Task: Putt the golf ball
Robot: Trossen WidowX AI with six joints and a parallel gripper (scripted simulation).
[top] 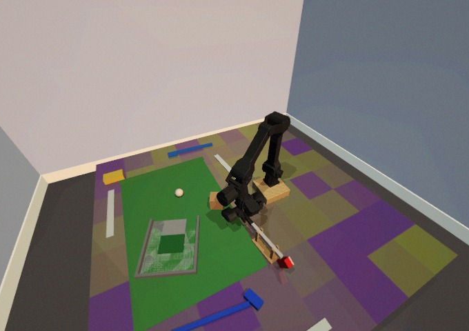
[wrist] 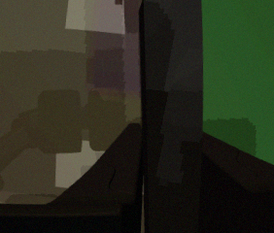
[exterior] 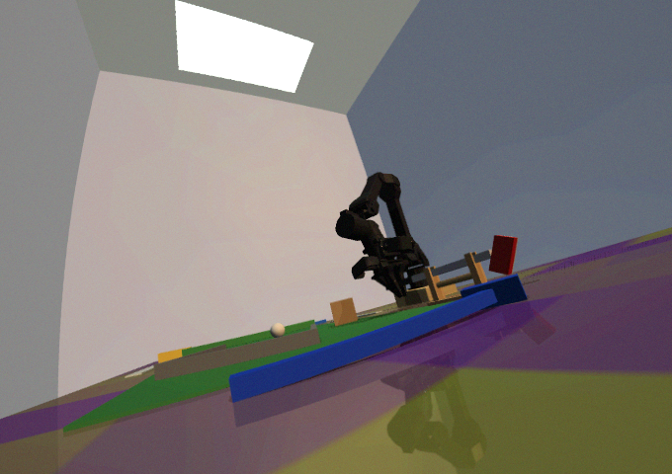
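The tan block lies 17 cm to the right of my gripper tip and 6 cm ahead of it. Also, from my gripper tip: red putter: 11 cm to the left, 3 cm above, 1 cm behind; green mat: 24 cm ahead, 19 cm to the right, 3 cm below; wooden stand: 13 cm to the left, 1 cm behind.
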